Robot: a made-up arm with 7 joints. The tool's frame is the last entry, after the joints.
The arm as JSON. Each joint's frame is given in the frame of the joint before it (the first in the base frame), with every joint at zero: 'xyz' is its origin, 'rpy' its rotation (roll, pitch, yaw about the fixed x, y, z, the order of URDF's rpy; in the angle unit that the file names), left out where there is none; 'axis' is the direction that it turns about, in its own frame. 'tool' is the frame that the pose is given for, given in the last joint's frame.
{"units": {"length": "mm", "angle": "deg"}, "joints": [
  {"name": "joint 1", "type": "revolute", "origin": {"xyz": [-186.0, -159.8, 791.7]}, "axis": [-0.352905, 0.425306, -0.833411]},
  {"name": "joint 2", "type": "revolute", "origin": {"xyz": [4.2, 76.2, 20.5]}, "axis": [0.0, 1.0, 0.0]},
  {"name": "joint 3", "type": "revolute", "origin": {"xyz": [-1.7, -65.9, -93.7]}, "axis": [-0.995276, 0.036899, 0.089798]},
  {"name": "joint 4", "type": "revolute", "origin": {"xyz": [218.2, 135.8, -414.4]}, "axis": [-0.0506, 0.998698, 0.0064]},
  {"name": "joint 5", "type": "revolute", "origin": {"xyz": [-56.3, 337.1, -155.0]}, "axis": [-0.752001, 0.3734, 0.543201]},
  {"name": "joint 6", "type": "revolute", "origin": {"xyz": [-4.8, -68.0, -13.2]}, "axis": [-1.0, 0.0, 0.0]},
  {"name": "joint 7", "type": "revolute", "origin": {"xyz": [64.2, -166.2, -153.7]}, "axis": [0.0, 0.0, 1.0]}
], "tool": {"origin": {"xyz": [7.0, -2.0, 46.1], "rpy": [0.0, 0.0, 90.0]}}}
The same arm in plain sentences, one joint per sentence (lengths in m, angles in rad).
The arm has seven revolute joints in a row. What follows holds with every joint at zero, and every direction is one of the base frame's. Joint 1 is mounted 0.1860 m along -x and 0.1598 m along -y and 0.7917 m along +z from the base frame's origin and rotates about the direction (-0.352905, 0.425306, -0.833411). Joint 2 is mounted 0.0042 m along +x and 0.0762 m along +y and 0.0205 m along +z from joint 1 and rotates about +y. Joint 3 is mounted 0.0017 m along -x and 0.0659 m along -y and 0.0937 m along -z from joint 2 and rotates about the direction (-0.995276, 0.036899, 0.089798). Joint 4 is mounted 0.2182 m along +x and 0.1358 m along +y and 0.4144 m along -z from joint 3 and rotates about the direction (-0.0506, 0.998698, 0.0064). Joint 5 is mounted 0.0563 m along -x and 0.3371 m along +y and 0.1550 m along -z from joint 4 and rotates about the direction (-0.752001, 0.3734, 0.543201). Joint 6 is mounted 0.0048 m along -x and 0.0680 m along -y and 0.0132 m along -z from joint 5 and rotates about -x. Joint 7 is mounted 0.0642 m along +x and 0.1662 m along -y and 0.1537 m along -z from joint 6 and rotates about +z. The tool frame, which is the frame that the pose is given for, is mounted 0.0070 m along +x and 0.0020 m along -y and 0.0461 m along +z from joint 7; its axes are the base frame's turned by roll 0.0000, pitch 0.0000 and yaw 1.5708 rad (as in URDF: about the fixed x, then y, then z).
